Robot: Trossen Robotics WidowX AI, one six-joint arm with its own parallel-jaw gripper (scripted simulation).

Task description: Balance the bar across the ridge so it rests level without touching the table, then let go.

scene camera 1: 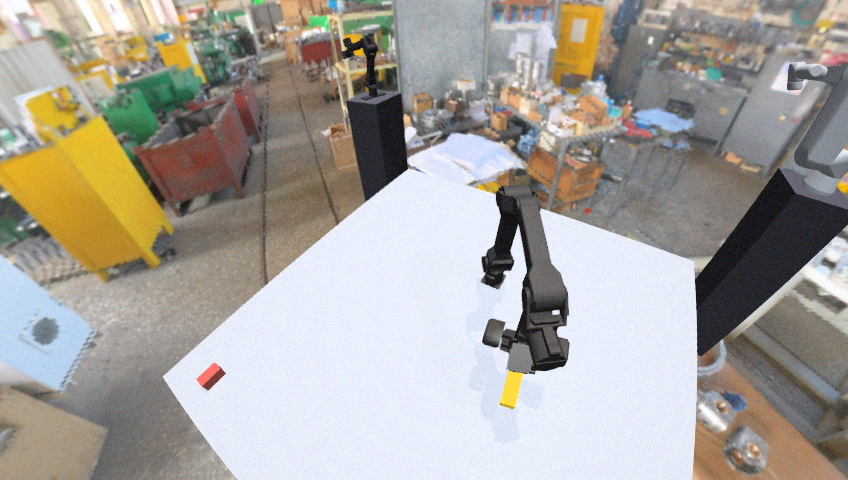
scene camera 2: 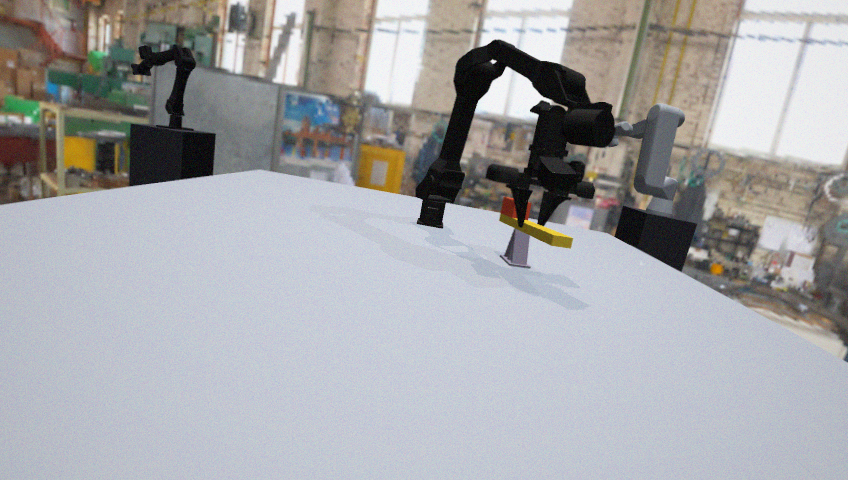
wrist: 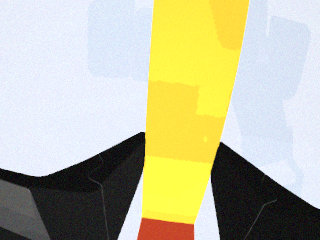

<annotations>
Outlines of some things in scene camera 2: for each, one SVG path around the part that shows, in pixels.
The gripper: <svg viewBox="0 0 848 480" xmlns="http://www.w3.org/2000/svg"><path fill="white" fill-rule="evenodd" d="M566 144L533 139L532 144L529 144L531 154L528 167L524 168L524 173L519 173L518 169L492 164L488 167L486 178L507 183L506 187L510 188L519 227L522 228L528 199L533 190L529 189L530 185L540 186L548 190L548 192L544 191L537 224L542 226L546 224L552 212L559 204L572 199L568 197L569 194L593 199L595 192L593 183L582 181L585 174L583 162L563 161L563 157L568 155L568 151L565 150Z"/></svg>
A yellow bar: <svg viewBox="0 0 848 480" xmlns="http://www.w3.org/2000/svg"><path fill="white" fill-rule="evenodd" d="M504 197L499 221L551 246L571 249L572 237L528 220L532 204L530 202L527 204L522 228L519 227L513 198Z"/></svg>
</annotations>
